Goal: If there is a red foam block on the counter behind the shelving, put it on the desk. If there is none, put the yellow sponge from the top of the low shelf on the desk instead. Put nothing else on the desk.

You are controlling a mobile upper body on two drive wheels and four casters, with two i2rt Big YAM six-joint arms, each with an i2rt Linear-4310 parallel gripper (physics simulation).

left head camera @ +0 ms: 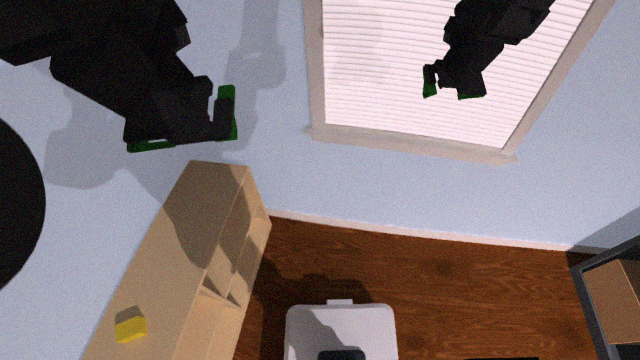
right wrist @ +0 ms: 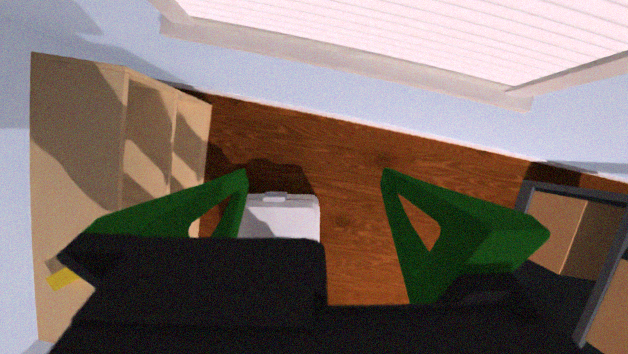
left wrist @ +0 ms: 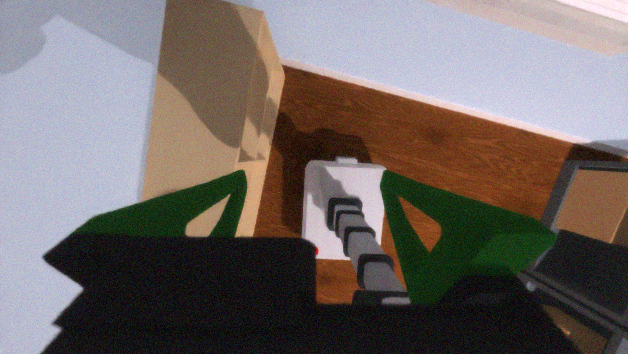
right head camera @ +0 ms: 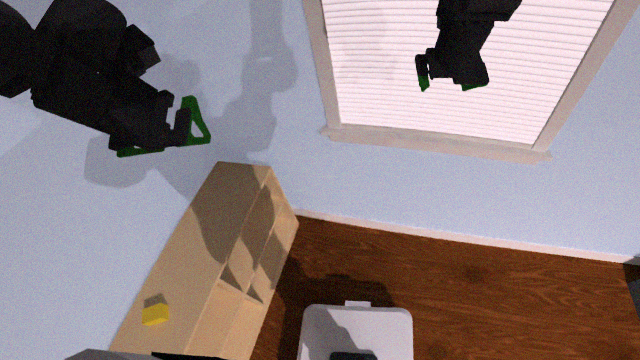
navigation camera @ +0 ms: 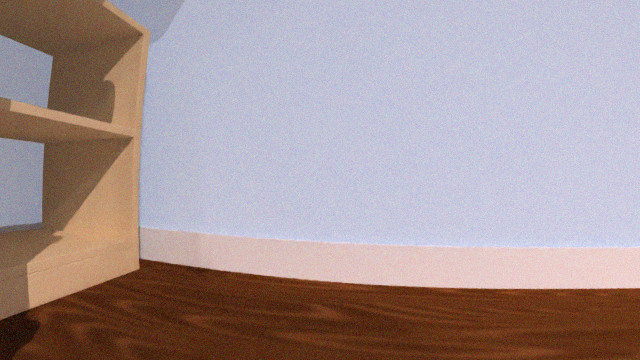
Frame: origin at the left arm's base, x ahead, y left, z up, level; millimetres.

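Where they show: left gripper, fingertip midpoint: [left head camera: 204, 138] [left wrist: 313, 177] [right head camera: 185, 143]; right gripper, fingertip midpoint: [left head camera: 441, 96] [right wrist: 314, 176] [right head camera: 442, 89].
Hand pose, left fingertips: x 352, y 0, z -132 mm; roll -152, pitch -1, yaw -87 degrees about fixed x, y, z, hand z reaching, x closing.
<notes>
After its pixels a point has its place.
A yellow sponge [left head camera: 131, 329] {x 104, y 529, z -755 mm} [right head camera: 155, 314] {x 104, y 526, z -755 mm} [right wrist: 61, 279] {x 107, y 535, z -755 mm} lies on top of the low wooden shelf [left head camera: 145, 260] {x 382, y 607, z -800 mm} [right head camera: 175, 265] {x 328, y 561, z -800 mm} [left wrist: 185, 125] {x 453, y 526, z -800 mm} [right wrist: 65, 175] {x 512, y 502, z -800 mm} [navigation camera: 120, 200] {x 891, y 260, z -1238 mm}; my gripper body partly covers it in the right wrist view. My left gripper [left head camera: 192, 142] {x 352, y 0, z -132 mm} [right head camera: 167, 149] [left wrist: 313, 177] {x 352, y 0, z -132 mm} is open and empty, high up beyond the sponge in the head views. My right gripper [left head camera: 450, 95] {x 592, y -448, z -221 mm} [right head camera: 447, 89] {x 592, y -448, z -221 mm} [right wrist: 314, 176] {x 592, y -448, z -221 mm} is open and empty, in front of the window in the head views. No red foam block, counter or desk can be made out.
Dark shelving [left head camera: 582, 300] {x 200, y -1889, z -1389 mm} [left wrist: 557, 195] {x 161, y -1883, z -1369 mm} [right wrist: 602, 295] {x -60, y -1851, z -877 mm} with cardboard-coloured boxes [left head camera: 607, 300] {x 161, y -1902, z -1232 mm} [left wrist: 590, 200] {x 163, y -1903, z -1211 mm} stands at the right. A wall with a window [left head camera: 410, 145] {x 804, y -508, z -585 mm} [right head camera: 435, 145] {x 798, y -535, z -591 mm} [right wrist: 350, 62] {x 817, y -532, z -578 mm} is ahead, close in the navigation view. My white base [left head camera: 340, 325] {x 218, y -224, z -1150 mm} [right head camera: 355, 325] {x 228, y -222, z -1150 mm} [right wrist: 285, 220] {x 222, y -294, z -1150 mm} is beside the low shelf.
</notes>
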